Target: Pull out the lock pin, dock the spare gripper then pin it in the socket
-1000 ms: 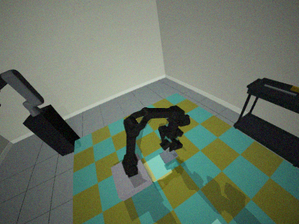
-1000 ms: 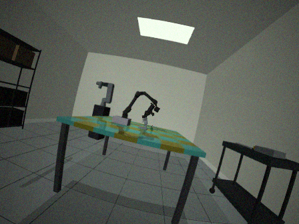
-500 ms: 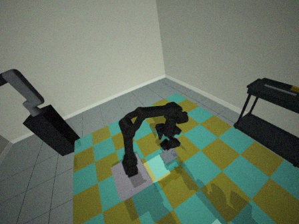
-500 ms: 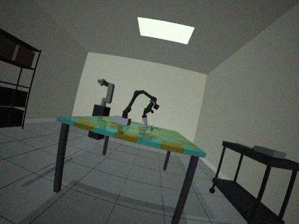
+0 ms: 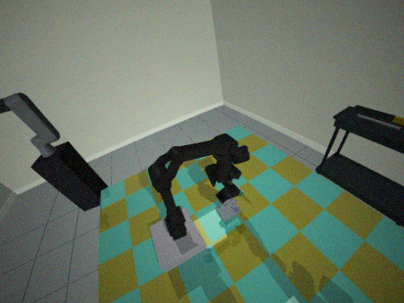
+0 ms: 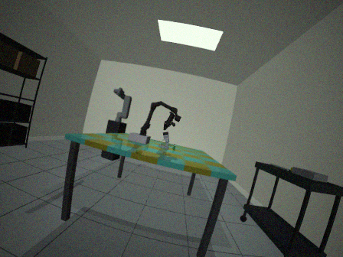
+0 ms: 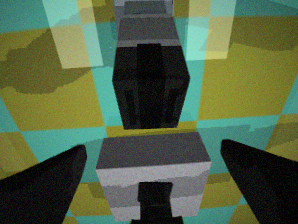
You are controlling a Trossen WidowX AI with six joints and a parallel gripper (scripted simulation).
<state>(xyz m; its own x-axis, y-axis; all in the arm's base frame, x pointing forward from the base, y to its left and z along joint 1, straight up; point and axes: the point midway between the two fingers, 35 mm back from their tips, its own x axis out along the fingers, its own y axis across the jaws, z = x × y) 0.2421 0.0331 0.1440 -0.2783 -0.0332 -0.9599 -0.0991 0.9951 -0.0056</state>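
Right now the green stand is 140 mm ahead of my gripper tip, 130 mm to the left of it and 170 mm below it. From my gripper tip the other things lie so: socket (40 mm ahead, 10 mm to the left, 140 mm below); spare gripper (40 mm ahead, 70 mm below).
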